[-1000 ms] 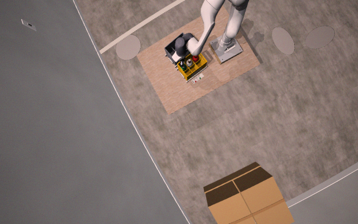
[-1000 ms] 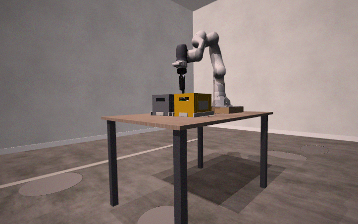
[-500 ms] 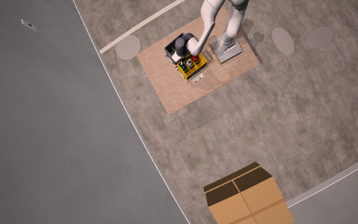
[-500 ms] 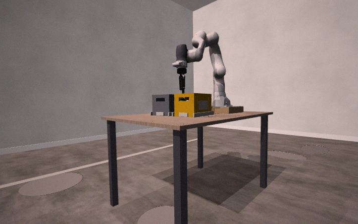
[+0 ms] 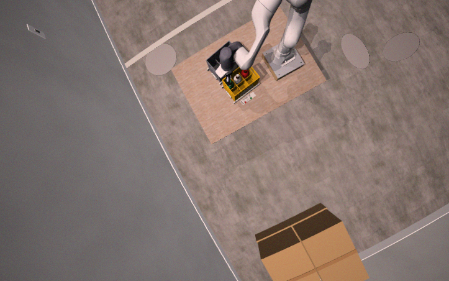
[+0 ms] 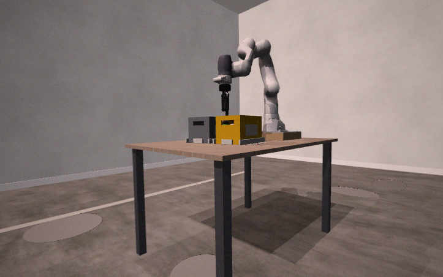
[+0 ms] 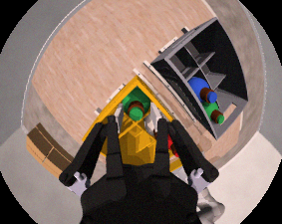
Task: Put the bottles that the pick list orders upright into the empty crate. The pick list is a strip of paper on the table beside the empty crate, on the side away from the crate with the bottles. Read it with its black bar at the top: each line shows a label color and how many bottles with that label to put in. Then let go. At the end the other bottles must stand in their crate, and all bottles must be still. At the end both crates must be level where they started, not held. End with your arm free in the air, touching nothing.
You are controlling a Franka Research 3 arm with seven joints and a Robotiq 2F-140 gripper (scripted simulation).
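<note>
My gripper is now 90 mm past the white bottle, 80 mm above it and 20 mm to the left of it. Round my hand: blue bottle 170 mm to the right, 80 mm below, 50 mm behind; yellow crate 100 mm behind, 90 mm below, 20 mm to the left; red bottle 170 mm behind, 80 mm below, 40 mm to the right.
</note>
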